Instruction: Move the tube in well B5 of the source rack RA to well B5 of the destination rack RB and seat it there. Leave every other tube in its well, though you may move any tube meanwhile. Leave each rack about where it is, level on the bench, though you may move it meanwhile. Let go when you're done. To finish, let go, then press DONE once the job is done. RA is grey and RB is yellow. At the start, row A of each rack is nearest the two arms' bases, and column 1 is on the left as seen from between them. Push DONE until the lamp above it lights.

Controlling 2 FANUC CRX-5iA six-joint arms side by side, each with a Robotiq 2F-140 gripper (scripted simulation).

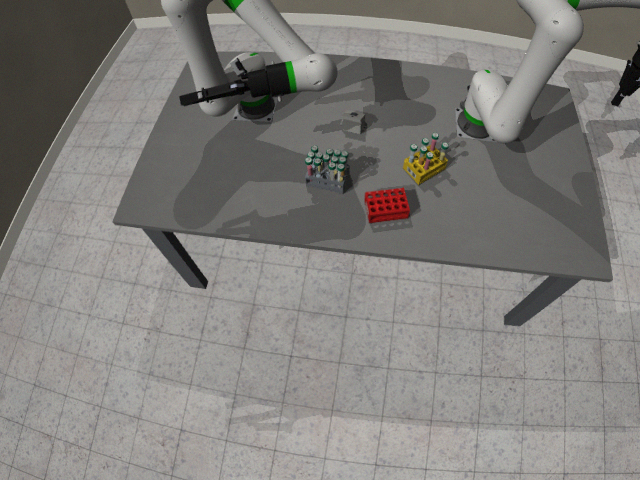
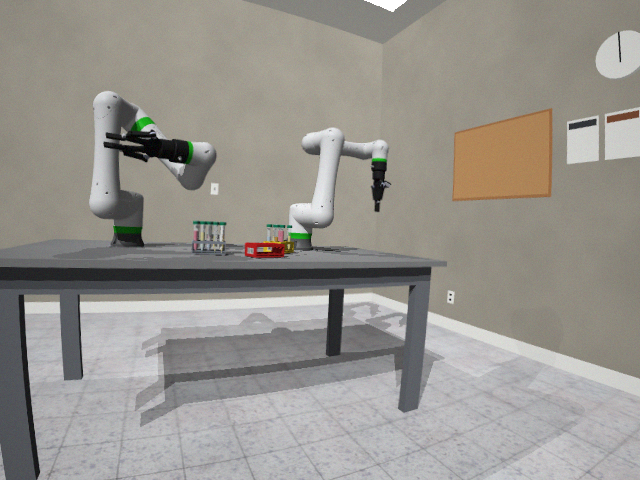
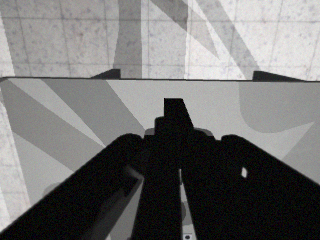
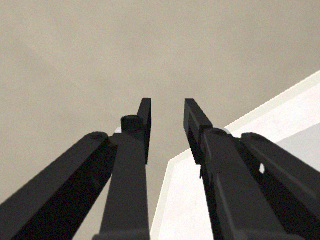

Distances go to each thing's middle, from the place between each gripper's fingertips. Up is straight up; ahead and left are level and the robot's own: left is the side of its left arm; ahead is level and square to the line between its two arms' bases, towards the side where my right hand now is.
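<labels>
For the red rack (image 1: 390, 213), my right gripper (image 2: 105, 139) is 570 mm to the right of it, 370 mm above it and 70 mm short of it. The yellow rack RB (image 1: 438, 166) is 690 mm to the left of my right hand, 110 mm behind it and 370 mm below it. Going by its middle, the red rack is nearer to my right gripper than to my left hand.
With the yellow rack RB, my left hand is 71 cm to the left of it, 24 cm short of it and 24 cm above it. The red rack is 84 cm to the right of my left hand, 42 cm ahead of it and 24 cm below it.
</labels>
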